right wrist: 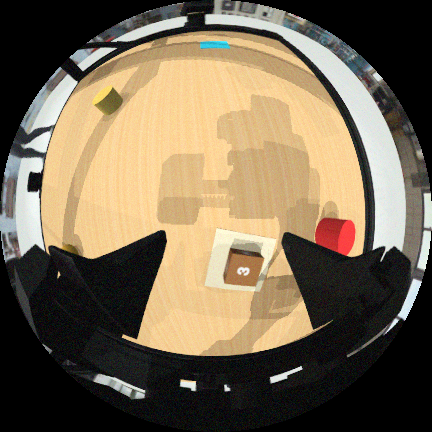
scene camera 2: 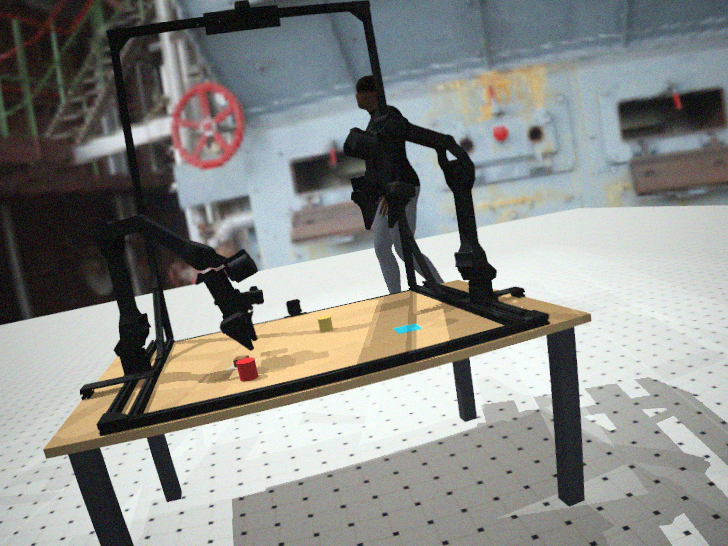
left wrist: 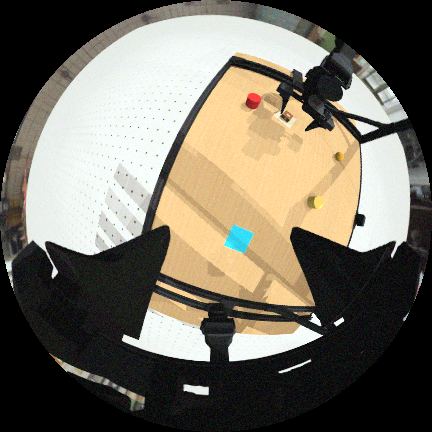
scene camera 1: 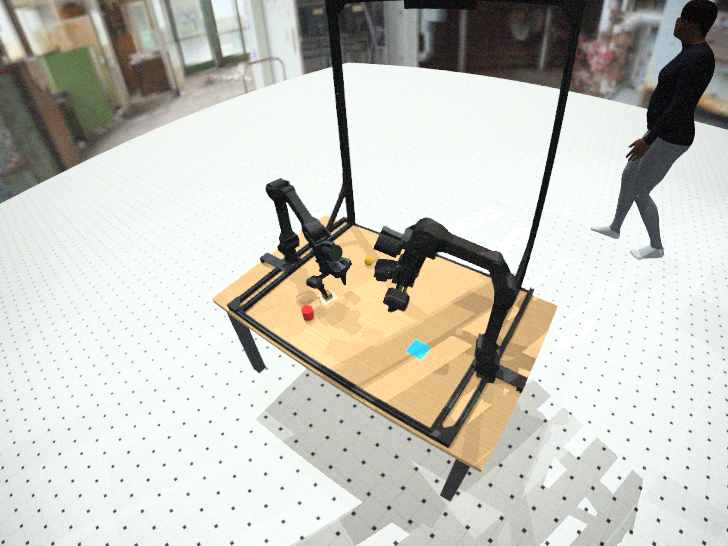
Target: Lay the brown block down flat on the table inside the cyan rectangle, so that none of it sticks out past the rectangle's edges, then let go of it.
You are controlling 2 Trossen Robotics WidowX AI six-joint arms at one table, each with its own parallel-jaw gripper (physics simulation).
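Note:
The brown block, marked with a white 3, rests on a cream square on the table. My right gripper is open above it; in the right wrist view the block shows between the fingers, lower than the fingertips and nearer the right-hand one. The cyan rectangle lies bare, far from the block. My left gripper is open and empty, high above the table.
A red cylinder stands near the block. A yellow cylinder and a small orange ball are toward the far side. A black frame borders the table.

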